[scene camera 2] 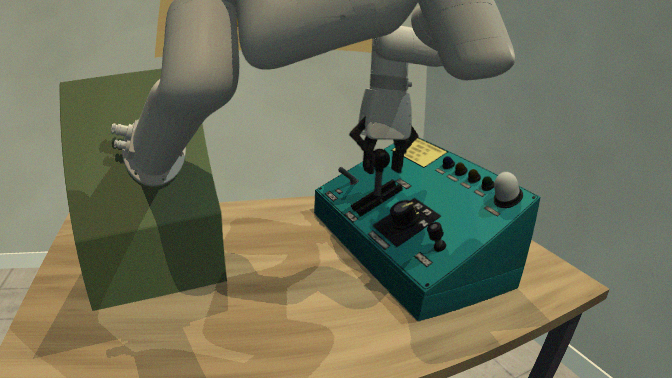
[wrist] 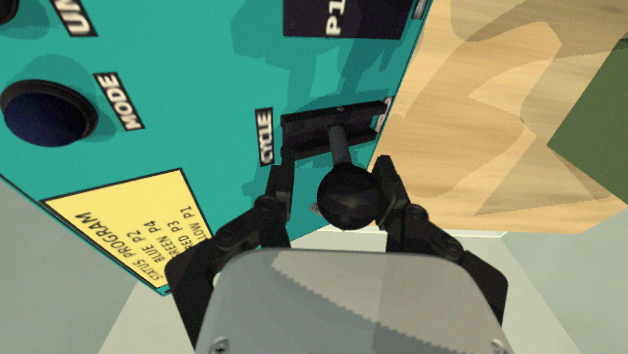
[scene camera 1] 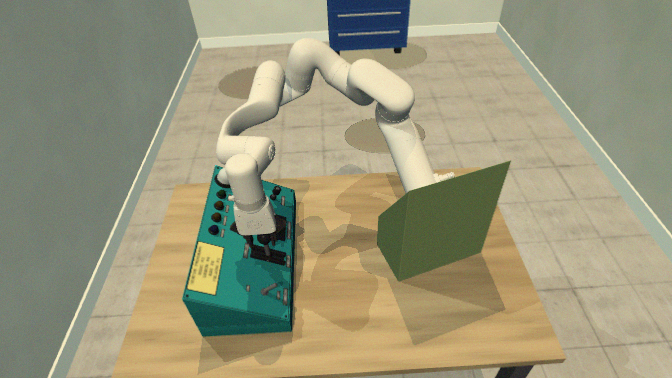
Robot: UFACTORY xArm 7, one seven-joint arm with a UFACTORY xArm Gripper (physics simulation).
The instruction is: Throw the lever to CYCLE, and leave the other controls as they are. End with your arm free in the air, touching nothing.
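Places are measured from the arm's base along level axes (x ahead, y left, z up), in metres.
Pixels of known places: gripper, fingertip midpoint: (scene camera 2: 382, 171) (wrist: 333, 166) (scene camera 1: 263, 243); arm's base at its link origin: (scene camera 2: 153, 150) (scene camera 1: 424, 195).
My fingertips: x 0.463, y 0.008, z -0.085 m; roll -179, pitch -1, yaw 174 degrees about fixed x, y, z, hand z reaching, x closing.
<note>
Ahead of a thing's pixels: the offset from my fingertips to its middle. "pt": to the spot under its first point.
The lever's black ball knob (scene camera 1: 264, 238) (scene camera 2: 380, 158) (wrist: 349, 197) tops a grey shaft standing near the middle of its black slot on the teal console (scene camera 1: 232, 295) (scene camera 2: 475, 250) (wrist: 200, 100). The CYCLE label @[pt dx +0.050, dy -0.009, dz -0.028 m] (scene camera 2: 403, 184) (wrist: 265, 136) is at the slot's far end from the table-side edge; the HOLD label @[pt dx -0.059, dy +0.006, dz -0.088 m] (scene camera 2: 352, 216) is at the other end. My gripper (scene camera 1: 261, 241) (scene camera 2: 383, 166) (wrist: 333, 166) is partly open, fingers down on both sides of the knob. In the wrist view the right finger is against or very near the knob; a gap shows at the left finger.
Beside the slot are a rotary selector @[dx -0.027, dy -0.116, dz -0.043 m] (scene camera 2: 403, 212) and a small grey lever @[dx -0.007, dy +0.123, dz -0.040 m] (scene camera 1: 270, 288) (scene camera 2: 347, 175). A black toggle @[dx -0.041, dy -0.235, dz -0.045 m] (scene camera 2: 436, 231), several dark buttons and a white dome @[pt dx +0.079, dy -0.279, dz +0.048 m] (scene camera 2: 507, 186) are also on the console. A green angled panel (scene camera 1: 450, 220) (scene camera 2: 150, 265) stands by the arm's base.
</note>
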